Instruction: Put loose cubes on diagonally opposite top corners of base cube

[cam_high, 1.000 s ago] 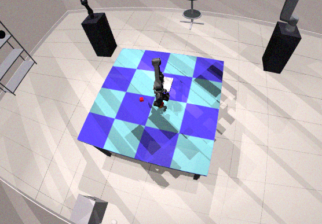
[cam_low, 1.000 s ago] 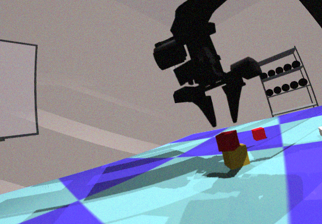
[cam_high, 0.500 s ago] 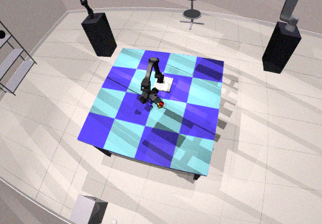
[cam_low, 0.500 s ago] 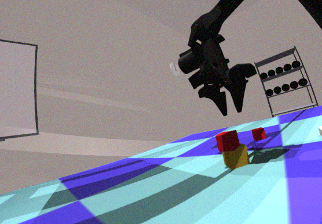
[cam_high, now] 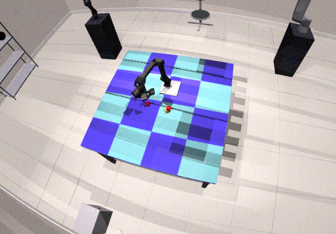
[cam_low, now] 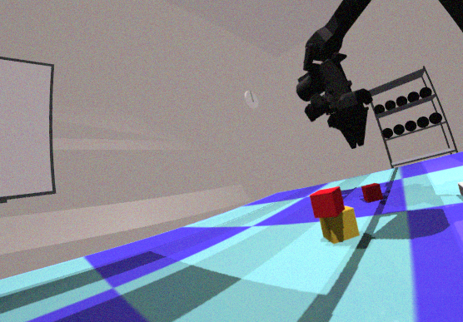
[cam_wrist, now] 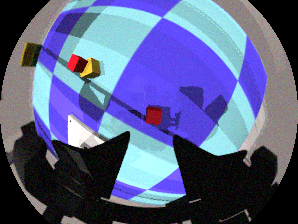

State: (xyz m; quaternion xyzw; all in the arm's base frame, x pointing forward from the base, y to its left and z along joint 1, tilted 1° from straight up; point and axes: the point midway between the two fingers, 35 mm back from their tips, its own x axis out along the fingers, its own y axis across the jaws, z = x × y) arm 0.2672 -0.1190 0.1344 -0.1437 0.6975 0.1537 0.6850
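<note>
The red cube lies 30 mm ahead of my gripper tip, 210 mm to the left of it and 70 mm below it. From my gripper tip the other things lie so: yellow cube 30 mm ahead, 200 mm to the left, 100 mm below.
</note>
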